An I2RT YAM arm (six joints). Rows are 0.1 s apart.
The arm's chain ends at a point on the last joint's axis. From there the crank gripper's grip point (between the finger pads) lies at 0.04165 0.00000 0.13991 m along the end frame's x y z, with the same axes.
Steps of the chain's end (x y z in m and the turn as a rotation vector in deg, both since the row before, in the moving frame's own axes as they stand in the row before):
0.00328, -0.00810, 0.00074, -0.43, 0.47, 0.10
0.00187, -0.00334, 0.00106, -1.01, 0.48, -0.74
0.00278, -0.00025, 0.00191, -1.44, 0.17, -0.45
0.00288, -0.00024, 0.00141, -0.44, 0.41, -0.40
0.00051, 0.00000, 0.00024, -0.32, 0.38, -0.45
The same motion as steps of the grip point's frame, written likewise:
0.00443, -0.00698, 0.00039, -0.43, 0.47, 0.10
0.00305, -0.00142, 0.00069, -1.01, 0.48, -0.74
0.00321, 0.00294, 0.00175, -1.44, 0.17, -0.45
0.00388, 0.00054, 0.00111, -0.44, 0.41, -0.40
0.00144, 0.00045, -0.00004, -0.32, 0.38, -0.45

